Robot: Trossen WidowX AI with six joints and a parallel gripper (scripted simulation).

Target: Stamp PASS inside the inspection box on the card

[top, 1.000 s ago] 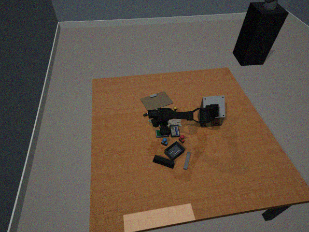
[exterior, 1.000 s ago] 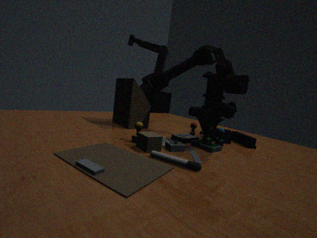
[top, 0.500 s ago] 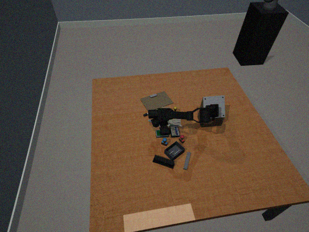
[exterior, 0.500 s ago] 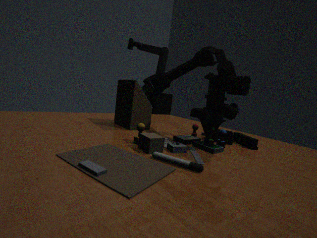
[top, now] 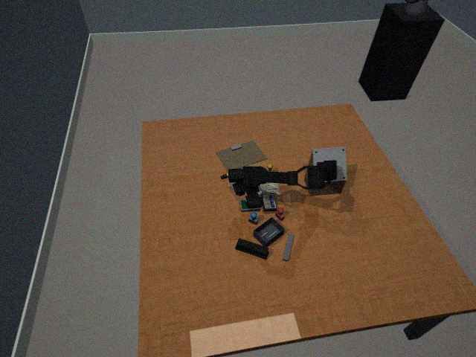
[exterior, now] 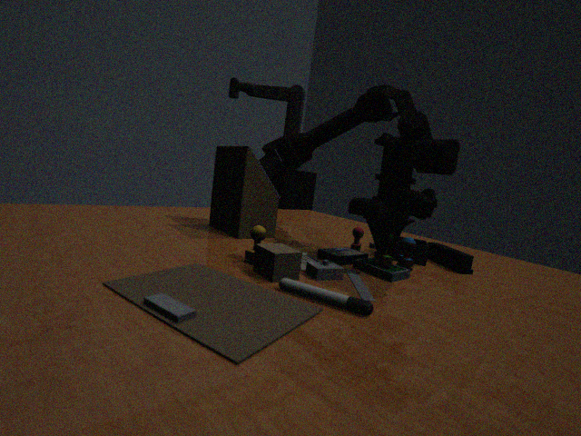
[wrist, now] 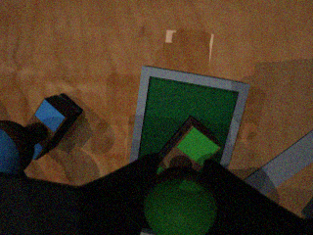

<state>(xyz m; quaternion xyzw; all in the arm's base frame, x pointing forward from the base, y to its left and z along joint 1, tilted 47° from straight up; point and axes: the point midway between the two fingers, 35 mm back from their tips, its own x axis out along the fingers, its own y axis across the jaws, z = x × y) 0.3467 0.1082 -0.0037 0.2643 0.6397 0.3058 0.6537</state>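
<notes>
Now: gripper tip right at the green stamp. The rest, counted from my gripper tip: green ink pad (3 cm below); then red stamp (13 cm behind, 7 cm to the left, 2 cm below); then blue stamp (9 cm to the left, 2 cm below).
</notes>
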